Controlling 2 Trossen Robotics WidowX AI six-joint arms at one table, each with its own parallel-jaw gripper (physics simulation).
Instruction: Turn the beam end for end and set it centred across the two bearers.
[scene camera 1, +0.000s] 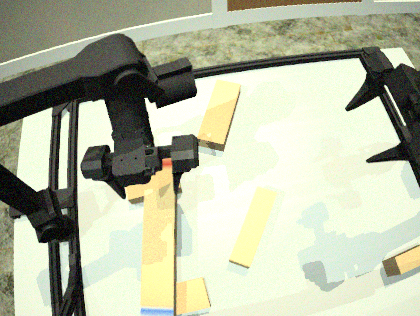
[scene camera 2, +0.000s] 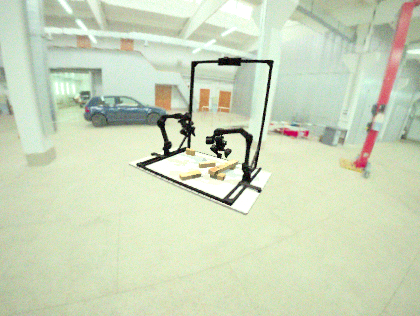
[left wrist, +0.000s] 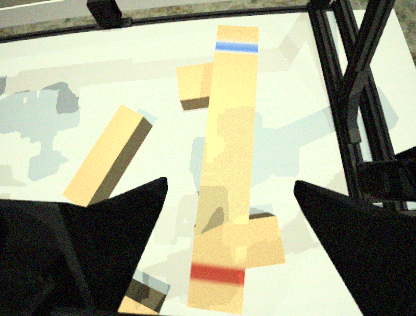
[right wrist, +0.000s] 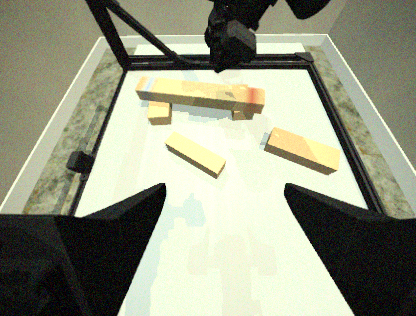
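Where they show: left gripper, fingertip midpoint: (scene camera 1: 150, 195) (scene camera 2: 222, 156) (left wrist: 230, 184) (right wrist: 217, 60); right gripper, fingertip midpoint: (scene camera 1: 356, 135) (scene camera 2: 192, 137) (right wrist: 224, 188); left arm's base at its link origin: (scene camera 1: 61, 228) (scene camera 2: 246, 180) (left wrist: 378, 181) (right wrist: 216, 59); right arm's base at its link origin: (scene camera 2: 166, 154).
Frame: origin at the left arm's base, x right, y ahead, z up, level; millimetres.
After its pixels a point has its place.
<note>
The long wooden beam (scene camera 1: 159, 240) @(x 71, y 242, z 57 mm) (scene camera 2: 227, 166) @(x 60, y 211, z 49 mm) (left wrist: 231, 135) @(x 74, y 235, z 57 mm) (right wrist: 200, 94) @(x 55, y 262, z 57 mm) lies across two short bearers. Its blue-banded end is at the bottom in scene camera 1, its red-banded end at the top. One bearer (scene camera 1: 195, 296) @(x 189, y 289, z 19 mm) (left wrist: 194, 82) @(x 183, y 284, z 19 mm) (right wrist: 160, 114) @(x 177, y 302, z 19 mm) sticks out from under it near the blue end. The other bearer (scene camera 1: 135, 192) @(x -51, y 196, z 19 mm) (left wrist: 267, 240) @(x -70, y 193, z 19 mm) (right wrist: 242, 115) @(x -74, y 294, z 3 mm) shows near the red end. My left gripper (scene camera 1: 150, 193) @(x 10, y 251, z 148 mm) (left wrist: 230, 184) @(x 10, y 251, z 148 mm) is open and empty, above the beam toward the red end. My right gripper (scene camera 1: 358, 135) @(x 17, y 589, z 256 mm) (right wrist: 224, 188) @(x 17, y 589, z 256 mm) is open and empty, away from the beam.
A wide block (scene camera 1: 221, 112) @(x -213, y 418, z 19 mm) (right wrist: 302, 150) @(x -215, y 427, z 19 mm) lies near the red end. A narrower block (scene camera 1: 254, 227) @(x 73, y 431, z 25 mm) (left wrist: 107, 155) @(x 67, y 424, z 25 mm) (right wrist: 195, 154) @(x 65, y 442, z 25 mm) lies beside the beam. Another block (scene camera 1: 406, 262) @(x 230, y 730, z 44 mm) is at the right edge in scene camera 1. A black frame (scene camera 1: 280, 62) @(x -360, y 615, z -2 mm) borders the table.
</note>
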